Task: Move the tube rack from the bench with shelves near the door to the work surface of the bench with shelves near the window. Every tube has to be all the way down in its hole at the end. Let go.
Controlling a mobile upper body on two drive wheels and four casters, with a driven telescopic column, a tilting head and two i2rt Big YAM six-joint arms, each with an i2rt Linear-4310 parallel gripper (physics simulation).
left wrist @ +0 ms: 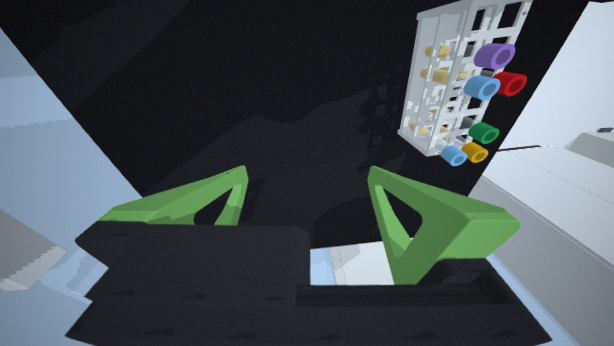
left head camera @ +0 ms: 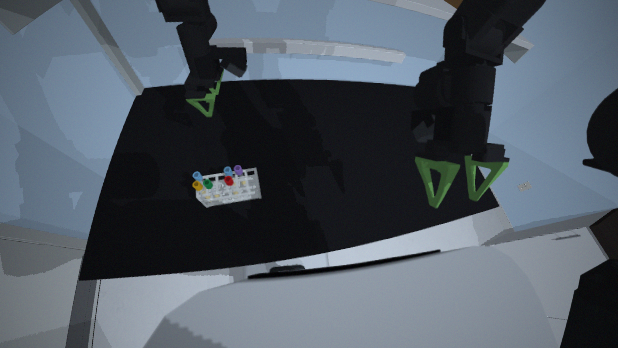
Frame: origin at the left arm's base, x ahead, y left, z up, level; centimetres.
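Seen in the pictures: left gripper, fingertip midpoint: (left wrist: 307, 172) (left head camera: 212, 105); right gripper, fingertip midpoint: (left head camera: 454, 203).
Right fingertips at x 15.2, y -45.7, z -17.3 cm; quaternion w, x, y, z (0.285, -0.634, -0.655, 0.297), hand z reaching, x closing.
A point is followed by its place in that frame.
The clear tube rack (left head camera: 255, 189) @(x 32.2, y -11.4, z -48.3 cm) (left wrist: 440, 27) @(x 35.2, y -10.4, z -45.0 cm) stands upright on the black bench top (left head camera: 165, 240) @(x 17.7, y 14.3, z -49.6 cm) (left wrist: 225, 90) @(x 61.8, y -3.0, z -49.6 cm), left of the middle in the head view and at the upper right in the left wrist view. It holds several tubes with blue, purple, red, green and yellow caps; whether each is fully down cannot be told. My left gripper (left head camera: 215, 95) @(x 50.9, y -0.1, z -32.2 cm) (left wrist: 307, 172) @(x 50.9, y -0.1, z -32.2 cm) is open and empty, above the bench beyond the rack in the head view, apart from it. My right gripper (left head camera: 455, 202) @(x 15.2, y -45.7, z -17.3 cm) is open and empty, far to the right of the rack, near the bench's right end.
The robot's own pale grey body (left head camera: 350, 310) @(x 7.1, y -20.5, z -4.0 cm) fills the bottom of the head view, by the bench's near edge. A pale bar (left head camera: 320, 48) @(x 85.4, y -35.3, z -31.7 cm) runs beyond the far edge. White cabinet fronts (left head camera: 560, 270) @(x -26.2, y -208.0, z -81.9 cm) show at the lower right. A dark rounded object (left head camera: 605, 135) is at the right edge.
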